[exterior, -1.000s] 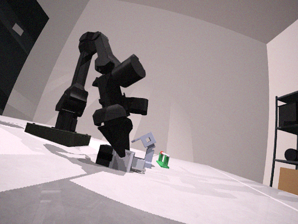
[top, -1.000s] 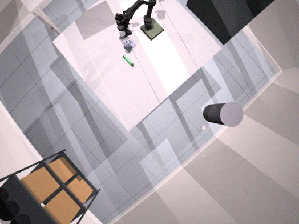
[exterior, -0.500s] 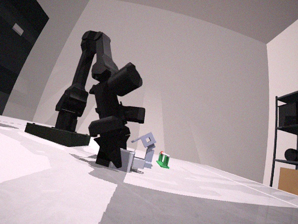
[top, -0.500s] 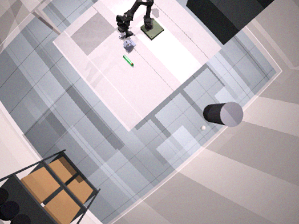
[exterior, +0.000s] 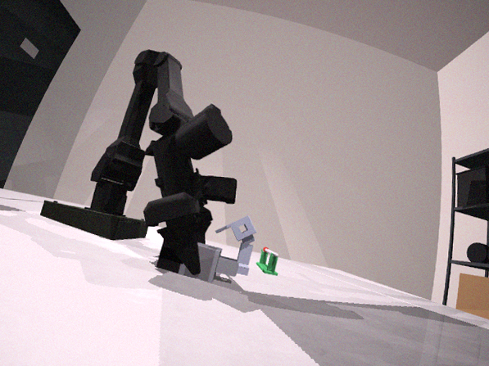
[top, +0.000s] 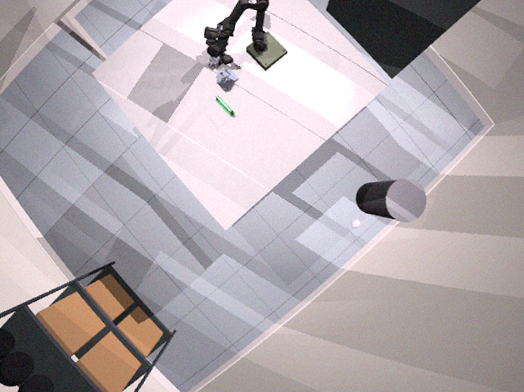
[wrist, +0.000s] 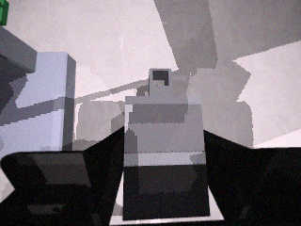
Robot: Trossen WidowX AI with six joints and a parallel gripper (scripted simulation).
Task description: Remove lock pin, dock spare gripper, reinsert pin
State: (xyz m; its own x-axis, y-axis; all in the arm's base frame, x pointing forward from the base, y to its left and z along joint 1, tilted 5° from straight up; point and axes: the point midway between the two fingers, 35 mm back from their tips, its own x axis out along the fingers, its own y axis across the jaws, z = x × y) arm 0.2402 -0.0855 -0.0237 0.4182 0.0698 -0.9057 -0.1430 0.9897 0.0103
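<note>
My gripper tip is now 20 mm short of the mount socket, 140 mm to the right of it and 50 mm below it. The rest, counted from my gripper tip: spare gripper (20 mm above); green stand (90 mm ahead, 260 mm to the left, 20 mm above).
</note>
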